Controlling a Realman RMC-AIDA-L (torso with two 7-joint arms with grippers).
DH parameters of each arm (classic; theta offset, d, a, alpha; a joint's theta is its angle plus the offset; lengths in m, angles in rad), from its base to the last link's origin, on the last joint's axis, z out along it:
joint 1: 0 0.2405 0 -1.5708
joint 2: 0 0 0 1.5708
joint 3: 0 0.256 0 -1.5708
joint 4: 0 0 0 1.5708
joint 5: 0 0.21 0 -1.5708
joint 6: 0 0 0 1.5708
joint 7: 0 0.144 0 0
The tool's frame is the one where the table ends.
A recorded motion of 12 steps. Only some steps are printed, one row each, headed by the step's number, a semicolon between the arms.
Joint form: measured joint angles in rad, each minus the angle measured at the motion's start. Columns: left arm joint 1, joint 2, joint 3, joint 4, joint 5, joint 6, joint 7; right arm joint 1, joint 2, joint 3, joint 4, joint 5, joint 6, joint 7.
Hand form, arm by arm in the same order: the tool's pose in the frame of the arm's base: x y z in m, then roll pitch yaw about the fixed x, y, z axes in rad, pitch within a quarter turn. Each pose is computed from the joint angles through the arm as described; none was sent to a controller.
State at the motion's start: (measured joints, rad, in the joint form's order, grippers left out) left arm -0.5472 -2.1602 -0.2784 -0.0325 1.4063 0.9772 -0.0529; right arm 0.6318 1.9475 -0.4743 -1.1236 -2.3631 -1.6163 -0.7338
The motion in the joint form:
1: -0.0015 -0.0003 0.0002 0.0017 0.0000 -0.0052 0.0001; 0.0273 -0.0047 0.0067 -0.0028 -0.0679 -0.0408 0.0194
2: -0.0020 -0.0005 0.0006 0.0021 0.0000 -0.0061 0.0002; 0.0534 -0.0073 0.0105 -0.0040 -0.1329 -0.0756 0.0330
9: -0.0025 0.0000 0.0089 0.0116 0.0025 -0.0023 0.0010; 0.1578 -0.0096 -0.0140 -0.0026 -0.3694 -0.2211 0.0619
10: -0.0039 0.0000 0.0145 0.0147 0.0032 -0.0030 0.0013; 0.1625 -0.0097 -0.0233 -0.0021 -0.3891 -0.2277 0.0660
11: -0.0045 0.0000 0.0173 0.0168 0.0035 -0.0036 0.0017; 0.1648 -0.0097 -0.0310 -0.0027 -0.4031 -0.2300 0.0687
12: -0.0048 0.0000 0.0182 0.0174 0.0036 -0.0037 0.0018; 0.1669 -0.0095 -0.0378 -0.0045 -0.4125 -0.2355 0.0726
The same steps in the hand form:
1: -0.3511 0.3435 -0.0289 -1.6216 -0.7985 0.2080; 0.2576 0.3802 0.1511 2.8575 -0.5010 2.0367
2: -0.3510 0.3436 -0.0290 -1.6227 -0.7979 0.2088; 0.2554 0.3803 0.1494 2.8478 -0.4456 2.0195
9: -0.3513 0.3441 -0.0271 -1.6204 -0.7832 0.1999; 0.2403 0.3786 0.1394 2.8018 -0.2003 1.9756
10: -0.3509 0.3446 -0.0270 -1.6240 -0.7768 0.1987; 0.2402 0.3781 0.1386 2.7907 -0.1793 1.9692
11: -0.3509 0.3449 -0.0268 -1.6256 -0.7729 0.1983; 0.2405 0.3779 0.1383 2.7799 -0.1657 1.9653
12: -0.3508 0.3450 -0.0268 -1.6260 -0.7718 0.1980; 0.2401 0.3775 0.1379 2.7740 -0.1538 1.9615

